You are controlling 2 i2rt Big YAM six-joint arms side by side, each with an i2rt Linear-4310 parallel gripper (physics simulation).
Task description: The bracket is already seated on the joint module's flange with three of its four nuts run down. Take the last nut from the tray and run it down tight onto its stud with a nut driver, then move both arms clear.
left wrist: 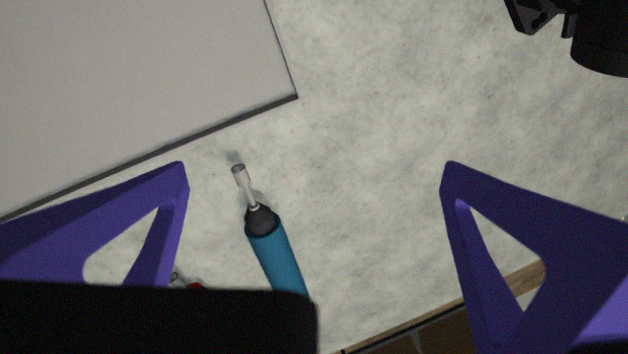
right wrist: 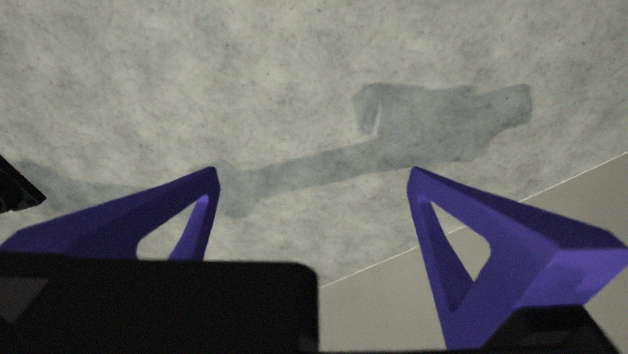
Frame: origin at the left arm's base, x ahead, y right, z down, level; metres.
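Where they show: left gripper, fingertip midpoint: (left wrist: 314,175); right gripper, fingertip midpoint: (right wrist: 313,177); right arm's base at its link origin: (right wrist: 6,178).
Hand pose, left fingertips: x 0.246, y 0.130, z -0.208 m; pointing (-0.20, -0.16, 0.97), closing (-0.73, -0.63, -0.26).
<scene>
After its pixels a point has its place.
A nut driver (left wrist: 280,257) {z -0.040, x 0.391, y -0.046 m} with a blue handle, dark collar and thin grey socket lies on the table in the left wrist view, its socket end toward the upper left. My left gripper (left wrist: 314,175) {z -0.208, x 0.246, y 0.130 m} is open, its purple fingers standing above and on either side of the driver, nothing held. The rear of the handle is hidden behind the black gripper body. A second, red driver (left wrist: 195,285) {z -0.006, x 0.510, y -0.024 m} shows in part behind the left finger. My right gripper (right wrist: 313,177) {z -0.222, x 0.184, y 0.945 m} is open and empty above the pale table. The bracket, nuts and tray cannot be made out in either view.
A flat grey panel (left wrist: 150,65) {z -0.004, x 0.320, y 0.174 m} fills the upper left of the left wrist view. Black machine parts (left wrist: 600,40) stand at its top right. The table edge (left wrist: 410,320) {z -0.001, x 0.398, y -0.411 m} crosses the bottom. In the right wrist view, a black part (right wrist: 17,190) {z -0.022, x -0.226, y 0.560 m} shows at the left and shadows fall across the table.
</scene>
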